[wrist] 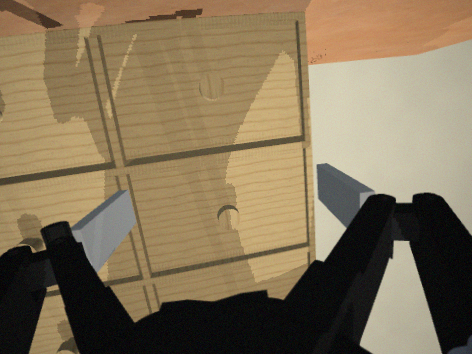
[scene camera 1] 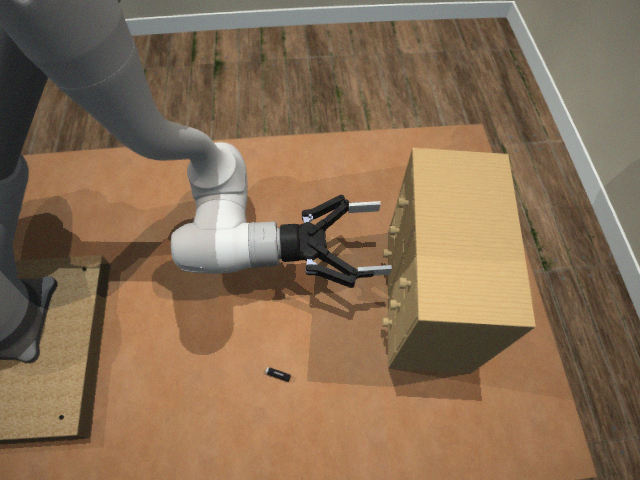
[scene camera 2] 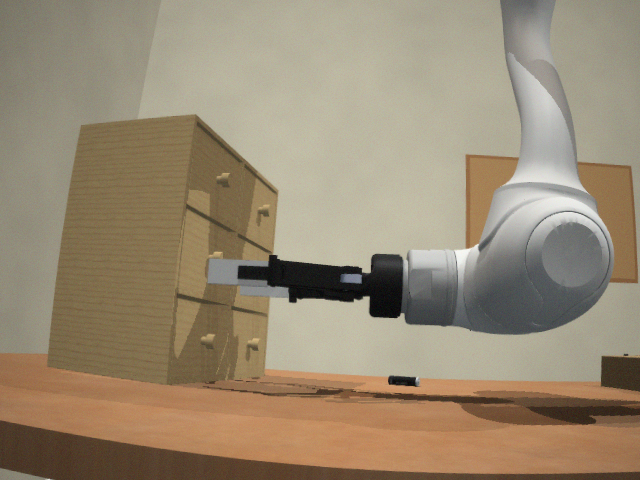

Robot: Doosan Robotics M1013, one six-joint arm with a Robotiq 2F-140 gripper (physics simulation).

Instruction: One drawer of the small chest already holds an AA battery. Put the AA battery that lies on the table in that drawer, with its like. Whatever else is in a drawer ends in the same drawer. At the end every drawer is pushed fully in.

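Note:
The small wooden chest [scene camera 1: 467, 232] [scene camera 2: 124, 248] [wrist: 210, 120] has two columns of three drawers with round knobs. All drawer fronts look about flush; their contents are hidden. My gripper [scene camera 1: 385, 237] [scene camera 2: 223, 279] [wrist: 224, 194] is wide open, level, and close to the chest front. Its fingers stand on either side of the middle-row knob [scene camera 2: 216, 255] [wrist: 228, 216], in the column nearer scene camera 2, with nothing between them. The black AA battery [scene camera 1: 278, 374] [scene camera 2: 403, 381] with a pale end lies on the table, well away from the gripper. The battery does not show in the wrist view.
The orange-brown table top [scene camera 1: 206, 413] [scene camera 2: 258, 439] bears the chest, whose other knobs [scene camera 1: 404, 283] [scene camera 2: 222, 179] stick out from its front. A wooden base board [scene camera 1: 62, 382] [scene camera 2: 622, 372] stands at the robot's foot.

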